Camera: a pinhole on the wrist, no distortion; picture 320 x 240 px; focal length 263.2 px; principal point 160.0 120.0 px. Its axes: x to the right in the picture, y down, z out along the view. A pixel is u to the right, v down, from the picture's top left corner.
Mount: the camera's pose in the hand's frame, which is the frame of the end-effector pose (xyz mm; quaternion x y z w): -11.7 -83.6 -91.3 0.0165 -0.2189 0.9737 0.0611
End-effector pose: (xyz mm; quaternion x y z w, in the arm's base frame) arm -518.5 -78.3 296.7 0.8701 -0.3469 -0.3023 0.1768
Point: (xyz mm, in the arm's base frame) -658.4 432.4 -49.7
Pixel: 297 228
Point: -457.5 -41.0 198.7
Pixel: 40 36
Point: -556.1 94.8 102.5
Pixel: 214 129
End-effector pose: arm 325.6 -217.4 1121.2 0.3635 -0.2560 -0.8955 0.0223
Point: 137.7 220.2 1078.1
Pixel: 111 169
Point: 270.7 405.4 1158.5
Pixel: 201 222
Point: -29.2 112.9 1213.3
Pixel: 100 47
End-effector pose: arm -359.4 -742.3 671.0 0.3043 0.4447 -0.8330 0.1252
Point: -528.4 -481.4 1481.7
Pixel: outside the picture
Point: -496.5 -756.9 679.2
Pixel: outside the picture
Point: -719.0 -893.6 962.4
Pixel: 111 99
